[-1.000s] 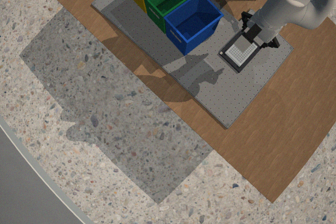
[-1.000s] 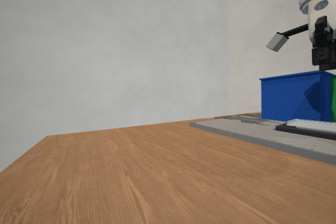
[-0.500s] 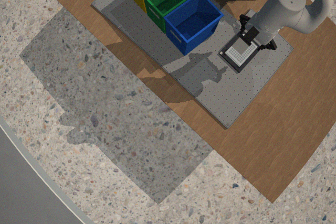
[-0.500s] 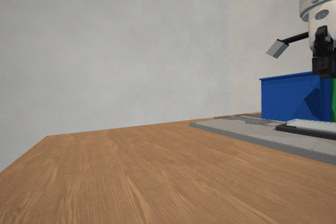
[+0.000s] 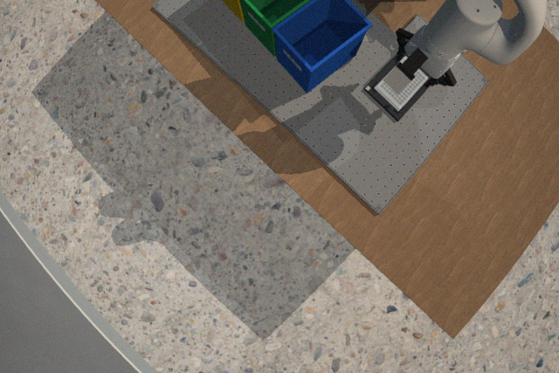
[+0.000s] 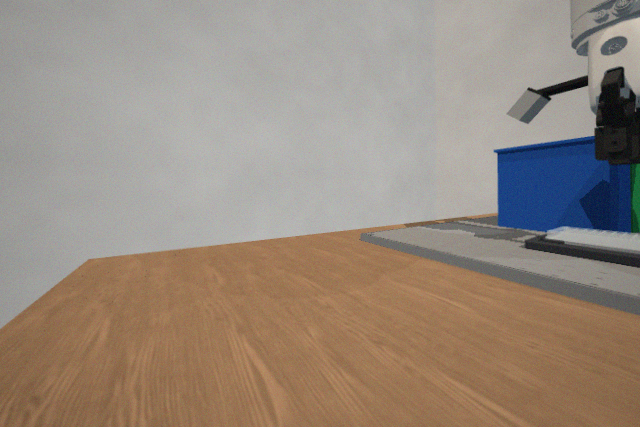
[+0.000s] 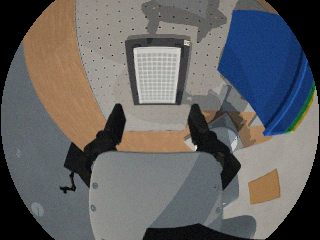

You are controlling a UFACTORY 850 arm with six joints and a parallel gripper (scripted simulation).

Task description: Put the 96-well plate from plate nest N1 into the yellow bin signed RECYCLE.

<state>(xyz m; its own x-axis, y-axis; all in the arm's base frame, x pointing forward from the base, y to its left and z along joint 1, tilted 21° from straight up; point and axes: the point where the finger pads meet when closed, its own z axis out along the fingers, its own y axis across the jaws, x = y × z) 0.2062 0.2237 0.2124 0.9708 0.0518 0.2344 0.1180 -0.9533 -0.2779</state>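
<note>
Right now my hand is 11 cm above the white 96-well plate. The rest, counted from my hand: black plate nest: 12 cm below; green bin: 13 cm ahead, 32 cm to the right, 4 cm below; blue bin: 13 cm ahead, 19 cm to the right, 4 cm below.
</note>
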